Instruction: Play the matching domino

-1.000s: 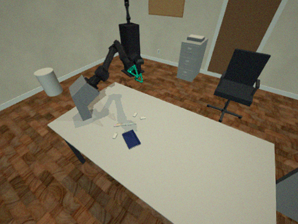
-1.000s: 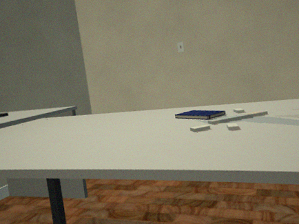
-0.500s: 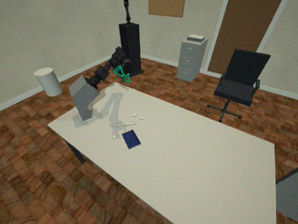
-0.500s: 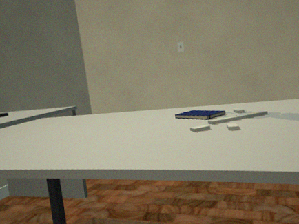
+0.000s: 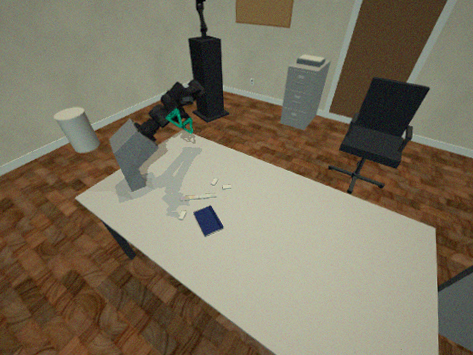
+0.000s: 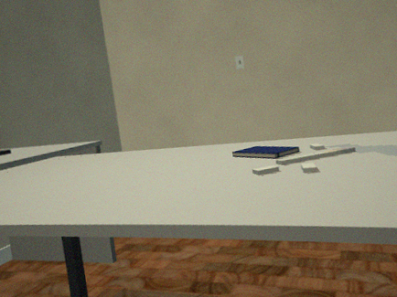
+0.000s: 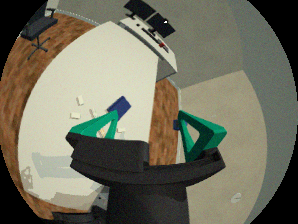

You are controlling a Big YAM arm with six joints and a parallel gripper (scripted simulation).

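The white domino lies 9 cm ahead of my hand, 15 cm to the right of it and 42 cm below it. From my hand the other things lie so: book 21 cm ahead, 6 cm to the right, 42 cm below.
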